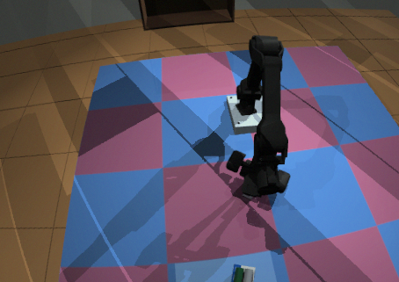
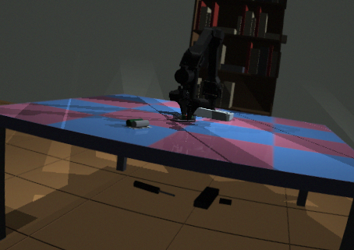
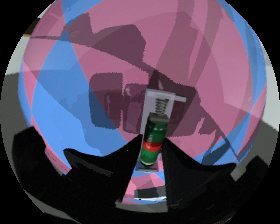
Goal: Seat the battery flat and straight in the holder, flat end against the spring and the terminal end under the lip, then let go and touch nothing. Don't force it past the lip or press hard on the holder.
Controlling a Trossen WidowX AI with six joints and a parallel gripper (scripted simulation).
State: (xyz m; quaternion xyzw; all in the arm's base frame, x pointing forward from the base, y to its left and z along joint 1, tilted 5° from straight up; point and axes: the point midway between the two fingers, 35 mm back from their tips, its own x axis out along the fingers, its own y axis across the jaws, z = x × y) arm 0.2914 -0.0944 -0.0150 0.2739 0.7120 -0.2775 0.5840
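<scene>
Now: the battery 10 mm above my gripper tip. From my gripper tip the other things lie so: screwdriver (340 mm ahead, 200 mm below, 50 mm to the right); black box (340 mm ahead, 190 mm below, 110 mm to the left); white piece (280 mm ahead, 150 mm to the right).
</scene>
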